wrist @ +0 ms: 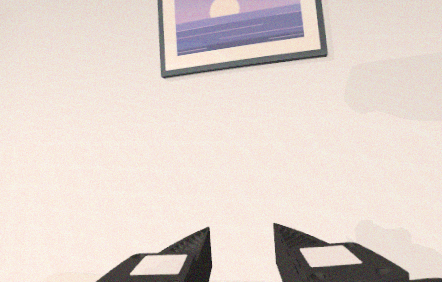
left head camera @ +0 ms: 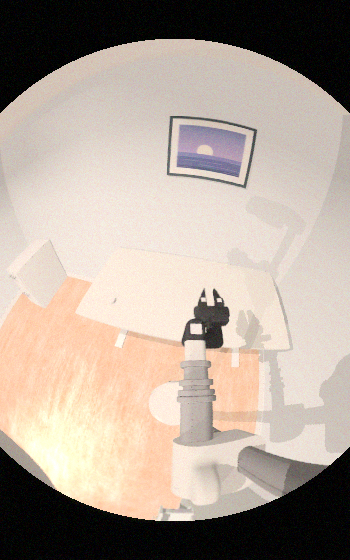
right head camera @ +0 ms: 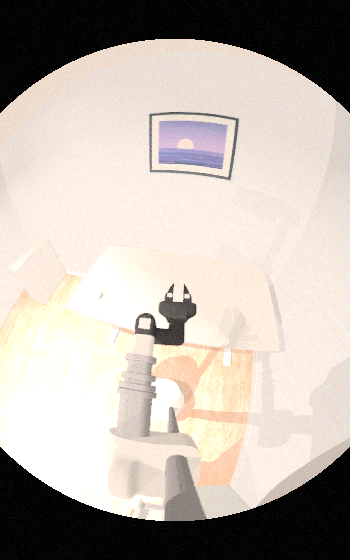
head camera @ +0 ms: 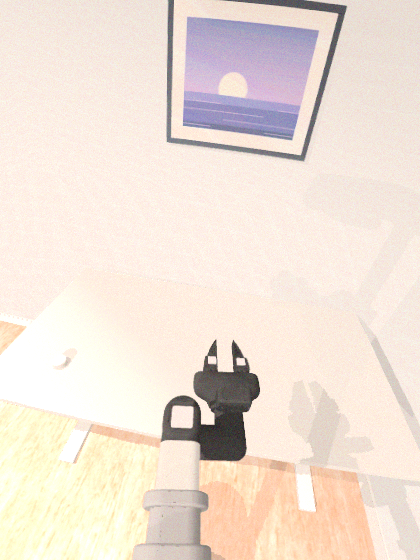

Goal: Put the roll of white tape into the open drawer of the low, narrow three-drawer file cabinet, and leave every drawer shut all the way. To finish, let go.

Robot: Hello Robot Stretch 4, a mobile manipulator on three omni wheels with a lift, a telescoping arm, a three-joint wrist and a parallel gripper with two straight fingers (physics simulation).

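Where they show: gripper, fingertip midpoint: (wrist: 242, 244) (left head camera: 208, 288) (right head camera: 178, 284) (head camera: 223, 342); robot's base, link origin: (left head camera: 172, 401) (right head camera: 160, 398).
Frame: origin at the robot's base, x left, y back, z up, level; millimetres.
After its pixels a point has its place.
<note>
The roll of white tape (head camera: 60, 361) {x 462, y -631, z 716 mm} (left head camera: 114, 300) {x 444, y -634, z 704 mm} (right head camera: 100, 295) {x 444, y -633, z 708 mm} is a small pale thing near the left end of the white table (head camera: 150, 320) {x 180, y -890, z 692 mm} (left head camera: 150, 280) {x 222, y -846, z 692 mm} (right head camera: 130, 270) {x 286, y -906, z 692 mm}. My gripper (head camera: 225, 343) {x -88, y -498, z 1045 mm} (left head camera: 209, 290) {x -88, y -498, z 1045 mm} (right head camera: 178, 286) {x -88, y -498, z 1045 mm} (wrist: 242, 244) {x -88, y -498, z 1045 mm} is open, with bare space between its fingers. In the head view it appears over the table, well to the right of the tape. The tape does not show in the wrist view. Part of the open drawer (left head camera: 176, 513) (right head camera: 147, 509) shows at the bottom edge of both side head views; the rest of its cabinet is mostly cut off or hidden by my arm and mast.
A white cabinet (left head camera: 42, 272) {x 1822, y -1137, z 395 mm} (right head camera: 42, 272) {x 1823, y -1124, z 357 mm} stands on the floor left of the table. A framed sunset picture (head camera: 240, 135) {x -136, y -1157, z 1436 mm} (left head camera: 207, 179) {x -135, y -1182, z 1375 mm} (right head camera: 190, 173) {x -133, y -1157, z 1381 mm} (wrist: 245, 65) {x -141, y -1163, z 1378 mm} hangs on the wall behind the table. Another wall runs close along the table's right side.
</note>
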